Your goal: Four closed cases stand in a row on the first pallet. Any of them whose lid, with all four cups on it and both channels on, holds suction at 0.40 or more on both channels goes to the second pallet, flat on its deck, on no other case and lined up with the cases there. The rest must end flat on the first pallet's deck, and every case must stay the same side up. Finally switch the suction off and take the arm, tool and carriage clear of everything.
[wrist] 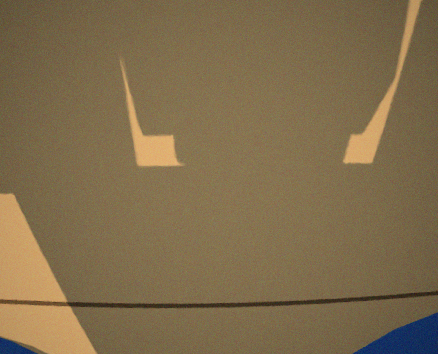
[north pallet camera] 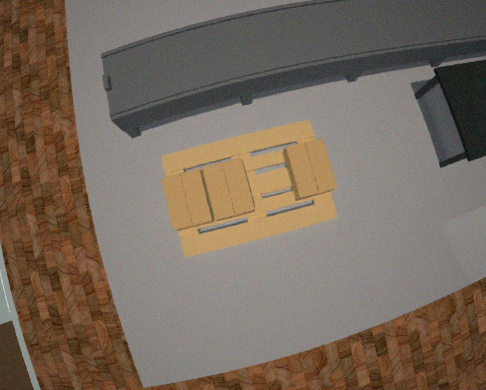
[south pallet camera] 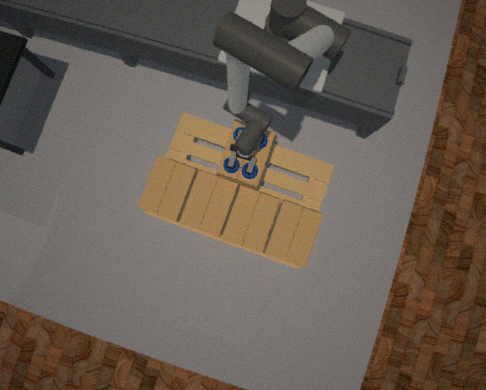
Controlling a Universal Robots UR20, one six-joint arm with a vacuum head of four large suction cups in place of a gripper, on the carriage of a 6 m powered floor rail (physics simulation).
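Seen in the pictures: end effector, tool point: [wrist: 204, 244]; arm's base, origin of the base link: [south pallet camera: 282, 35].
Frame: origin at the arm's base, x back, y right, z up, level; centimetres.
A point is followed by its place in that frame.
My suction gripper [south pallet camera: 245, 154] {x -80.6, y -0.4, z -14.7 cm} is on a case [south pallet camera: 261, 157] {x -79.8, y -11.2, z -12.6 cm} [wrist: 220, 225] {x -80.2, y 2.5, z -12.6 cm}, its cups on the lid; two blue cups [wrist: 410, 337] show at the wrist view's lower corners. The case is level, at or close to the second pallet's deck [south pallet camera: 312, 167] {x -68.6, y -48.7, z -42.6 cm}, on the rail side of a row of four cases [south pallet camera: 215, 200] {x -115.2, y 9.3, z -21.2 cm}. Its sides run parallel to theirs; whether it touches the row or deck I cannot tell. On the first pallet [north pallet camera: 240, 146] {x -67.0, y 519.0, z -42.7 cm}, two cases [north pallet camera: 187, 200] {x -99.1, y 565.9, z -21.2 cm} [north pallet camera: 228, 190] {x -100.1, y 536.6, z -21.1 cm} stand side by side at the left and one [north pallet camera: 310, 167] {x -99.9, y 476.8, z -21.1 cm} at the right, with a gap between.
The long grey rail [north pallet camera: 250, 55] [south pallet camera: 125, 30] runs behind both pallets. The white carriage plate [south pallet camera: 316, 75] {x -20.1, y -28.9, z 0.0 cm} and the arm's base are near the rail's right end in the south view. A dark raised structure [north pallet camera: 465, 110] [south pallet camera: 7, 65] stands between the pallets, at the views' inner edges.
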